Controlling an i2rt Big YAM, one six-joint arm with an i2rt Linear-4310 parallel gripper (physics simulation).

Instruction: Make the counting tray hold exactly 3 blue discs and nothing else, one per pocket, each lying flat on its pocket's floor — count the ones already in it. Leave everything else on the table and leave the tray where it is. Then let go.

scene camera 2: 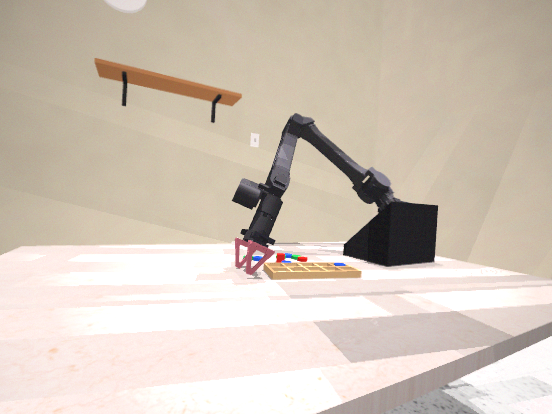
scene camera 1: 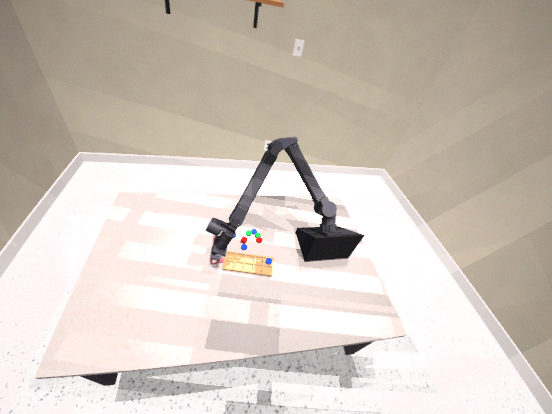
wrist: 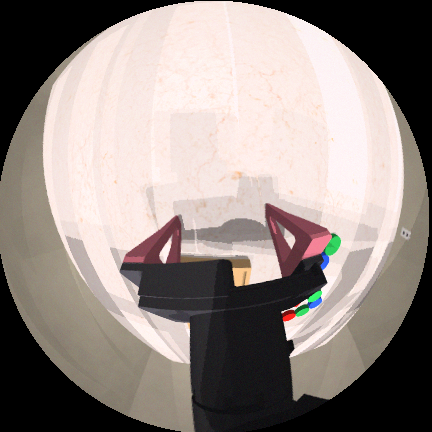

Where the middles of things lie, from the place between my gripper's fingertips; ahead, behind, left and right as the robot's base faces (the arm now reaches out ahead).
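My gripper: 7 cm to the right of the wooden counting tray [scene camera 2: 313, 270], 17 cm past it.
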